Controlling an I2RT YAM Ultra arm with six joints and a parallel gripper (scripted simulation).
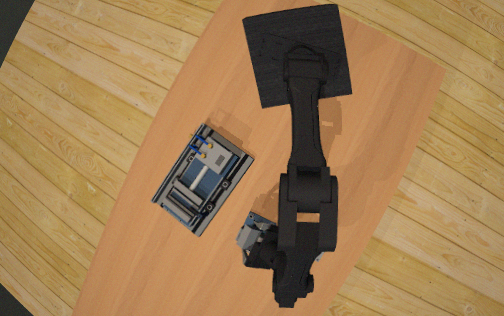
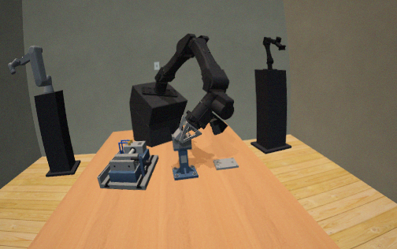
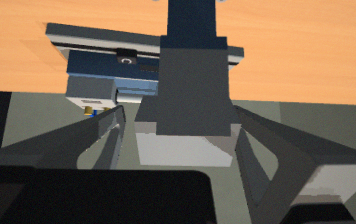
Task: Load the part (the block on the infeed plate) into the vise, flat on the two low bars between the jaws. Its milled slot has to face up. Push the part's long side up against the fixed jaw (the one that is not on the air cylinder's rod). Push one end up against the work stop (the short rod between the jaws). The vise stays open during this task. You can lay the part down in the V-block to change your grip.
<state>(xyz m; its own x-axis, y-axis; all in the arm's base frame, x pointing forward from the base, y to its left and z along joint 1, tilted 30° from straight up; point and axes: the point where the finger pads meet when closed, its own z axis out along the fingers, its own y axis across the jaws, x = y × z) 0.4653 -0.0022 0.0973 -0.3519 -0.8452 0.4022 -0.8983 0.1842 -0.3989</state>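
The part is 1 cm ahead of my hand and 1 cm to the right of it. From my hand the other things lie so: black rod: 1 cm ahead, 18 cm to the right, 6 cm below; infeed plate: 1 cm behind, 18 cm to the left, 14 cm below; moving jaw: 4 cm behind, 22 cm to the right, 7 cm below.
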